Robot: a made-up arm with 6 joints.
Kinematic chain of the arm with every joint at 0, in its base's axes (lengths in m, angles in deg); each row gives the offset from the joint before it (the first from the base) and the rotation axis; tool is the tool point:
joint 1: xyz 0 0 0.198 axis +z
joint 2: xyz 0 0 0 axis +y
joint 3: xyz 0 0 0.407 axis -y
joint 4: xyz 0 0 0 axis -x
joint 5: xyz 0.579 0 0 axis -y
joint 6: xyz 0 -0.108 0 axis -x
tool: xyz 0 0 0
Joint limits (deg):
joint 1: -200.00..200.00
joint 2: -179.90..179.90
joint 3: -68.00..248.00
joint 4: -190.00..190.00
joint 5: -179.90..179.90
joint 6: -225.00..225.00
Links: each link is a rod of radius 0.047 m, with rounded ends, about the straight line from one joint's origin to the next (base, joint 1, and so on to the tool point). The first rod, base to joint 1, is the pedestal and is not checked.
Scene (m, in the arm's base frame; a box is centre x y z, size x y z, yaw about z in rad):
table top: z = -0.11
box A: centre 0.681 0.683 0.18 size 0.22 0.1 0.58 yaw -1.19
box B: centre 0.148 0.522 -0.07 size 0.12 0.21 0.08 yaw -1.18
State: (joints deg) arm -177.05 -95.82 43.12 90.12 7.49 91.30
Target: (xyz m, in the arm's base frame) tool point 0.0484 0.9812 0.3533
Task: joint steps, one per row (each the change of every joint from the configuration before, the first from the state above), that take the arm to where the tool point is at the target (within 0.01 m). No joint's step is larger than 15 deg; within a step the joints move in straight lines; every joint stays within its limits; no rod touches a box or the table.
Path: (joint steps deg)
1: 12.93 4.50 1.46 -0.14 3.10 -1.73
2: 12.93 4.50 1.47 -0.13 3.10 -1.74
3: 12.93 4.50 1.46 -0.14 3.10 -1.73
4: 14.89 -0.75 8.66 -2.21 -3.10 1.73
5: 14.89 -0.76 8.65 -2.21 -3.10 1.74
6: 14.90 -0.76 8.65 -2.21 -3.10 1.73

